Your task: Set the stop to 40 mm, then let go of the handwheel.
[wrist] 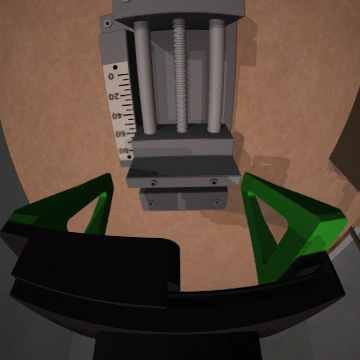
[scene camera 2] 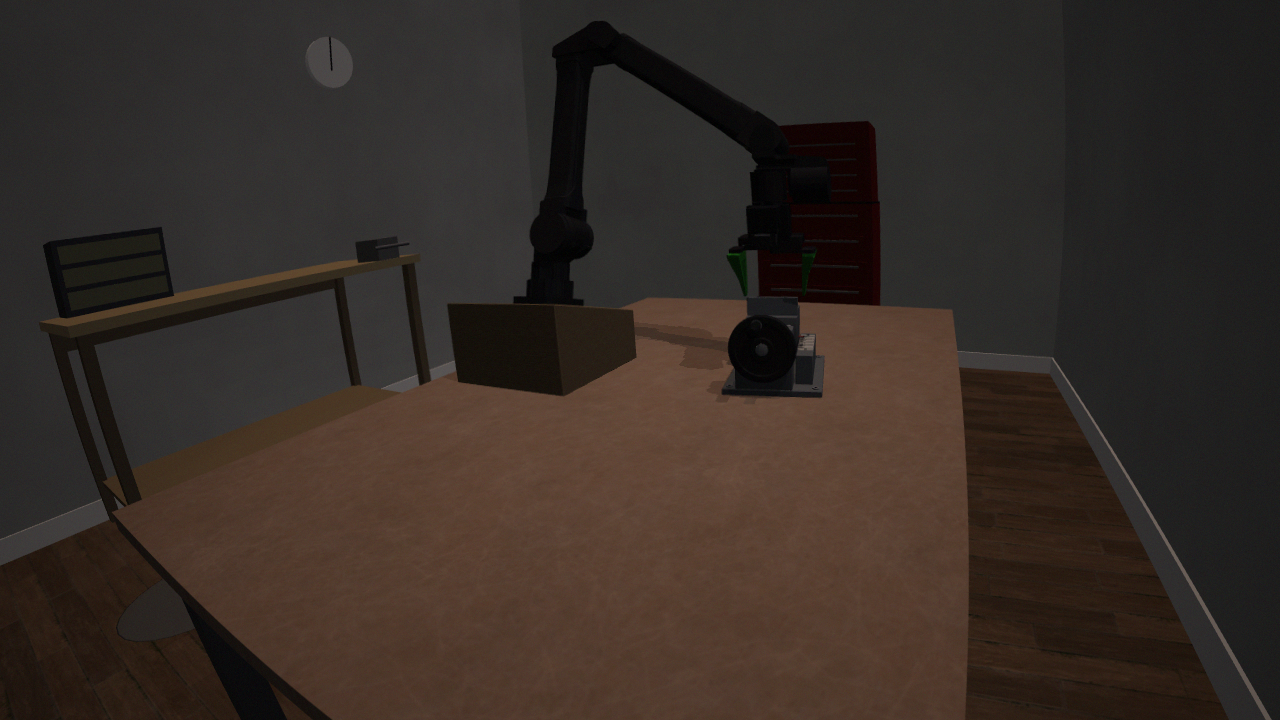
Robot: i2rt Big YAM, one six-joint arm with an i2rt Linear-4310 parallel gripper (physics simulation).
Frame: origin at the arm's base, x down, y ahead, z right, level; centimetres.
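Seen in the pictures: gripper, fingertip midpoint: [wrist: 176,179] [scene camera 2: 774,295]; arm's base, origin of the base link: [scene camera 2: 549,306].
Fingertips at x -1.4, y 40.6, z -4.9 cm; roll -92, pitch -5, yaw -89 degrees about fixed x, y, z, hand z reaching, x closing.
Observation:
Pixels of each thing's top centre, then the offset from my fingertips to it. "spot": a spot on its surface instead. Level surfaces: height alone.
- handwheel, surface spot: [scene camera 2: 776,364] spot: dx +7.2, dy +3.3, dz +15.3 cm
- threaded screw, middle of its top: [wrist: 181,107] dx +4.6, dy +0.0, dz +3.7 cm
- grey block, surface spot: [wrist: 182,146] spot: dx +3.3, dy -0.4, dz +0.9 cm
- white scale, surface spot: [wrist: 116,105] spot: dx +7.0, dy +6.1, dz +3.0 cm
- reddish table, its level: dx +12.6 cm
The handwheel [scene camera 2: 776,364] is a dark disc on the near side of the grey screw device [scene camera 2: 774,308] [wrist: 178,9]. It does not show in the wrist view. There, two smooth rods and a threaded screw [wrist: 180,75] run to a grey block [wrist: 182,146], which looks like the stop. This block sits alongside roughly the 60 to 80 stretch of the white scale [wrist: 116,105]; the slanted view hides the exact reading. My gripper [scene camera 2: 775,292] [wrist: 176,179] is wide open and empty, above the far end of the device, clear of the handwheel.
An open brown box [scene camera 2: 510,349] stands left of the device on the reddish table [scene camera 2: 671,537]. A wooden bench [scene camera 2: 259,282] with a dark organiser [scene camera 2: 111,268] and a small grey item [scene camera 2: 375,249] stands at the left wall. A red drawer cabinet [scene camera 2: 850,237] stands behind the table.

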